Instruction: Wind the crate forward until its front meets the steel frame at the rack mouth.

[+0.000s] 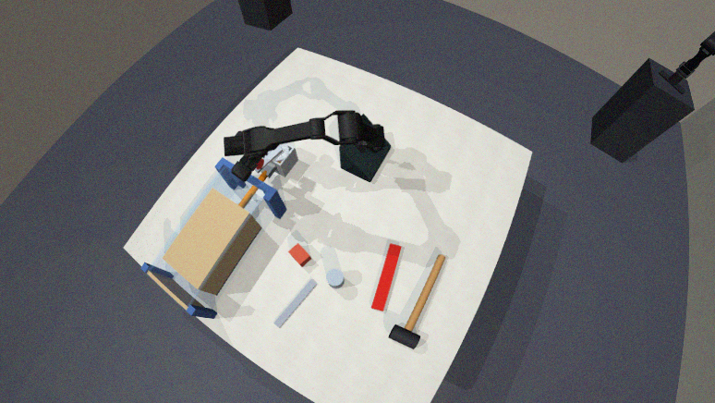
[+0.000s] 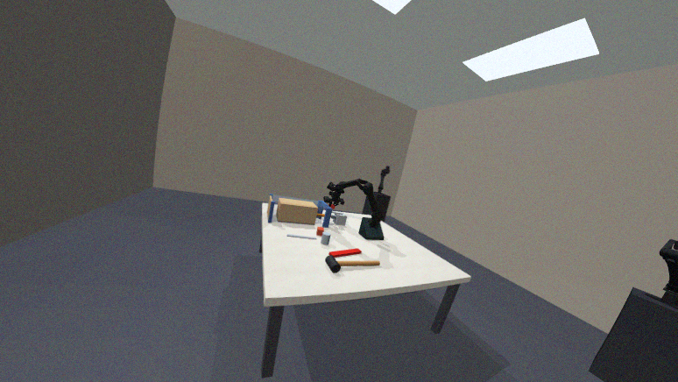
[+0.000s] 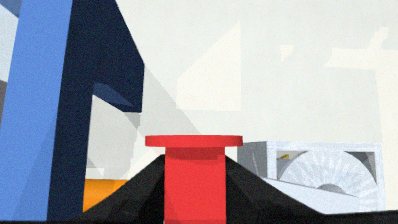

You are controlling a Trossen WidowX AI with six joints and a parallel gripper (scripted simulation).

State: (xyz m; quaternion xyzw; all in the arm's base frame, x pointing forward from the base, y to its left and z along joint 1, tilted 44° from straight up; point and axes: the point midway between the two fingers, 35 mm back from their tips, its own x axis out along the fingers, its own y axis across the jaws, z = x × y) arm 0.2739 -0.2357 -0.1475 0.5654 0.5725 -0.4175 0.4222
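My gripper tip is 40 mm past the winch handle, 30 mm above it and 20 mm to the right of it. From my gripper tip the other things lie so: grey winch 110 mm behind, 100 mm below, 30 mm to the left; blue frame post 60 mm ahead, 30 mm to the left, 30 mm below; red knob 20 mm to the left.
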